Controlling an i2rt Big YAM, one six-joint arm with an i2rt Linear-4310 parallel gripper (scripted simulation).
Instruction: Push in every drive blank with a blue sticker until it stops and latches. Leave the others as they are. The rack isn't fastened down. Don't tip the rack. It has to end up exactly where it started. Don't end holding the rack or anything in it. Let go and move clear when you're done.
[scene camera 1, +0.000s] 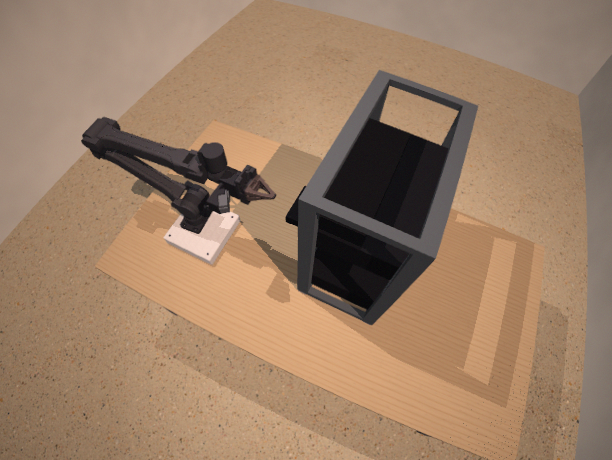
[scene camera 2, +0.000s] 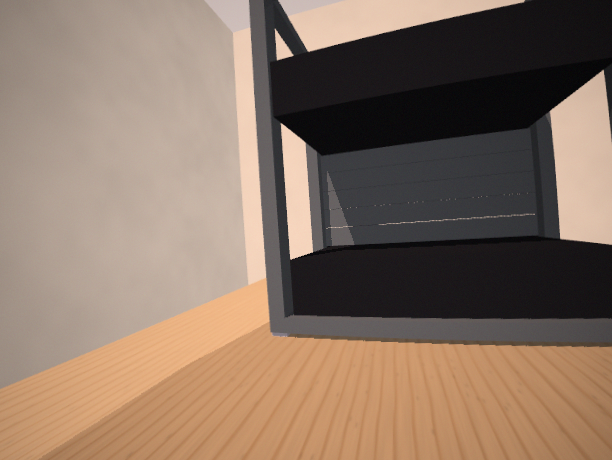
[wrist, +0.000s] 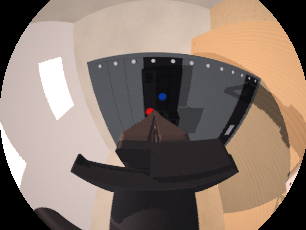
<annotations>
my gripper: scene camera 1; wrist
same spot on my gripper: (wrist: 174, 154) = (scene camera 1: 243, 197)
</annotations>
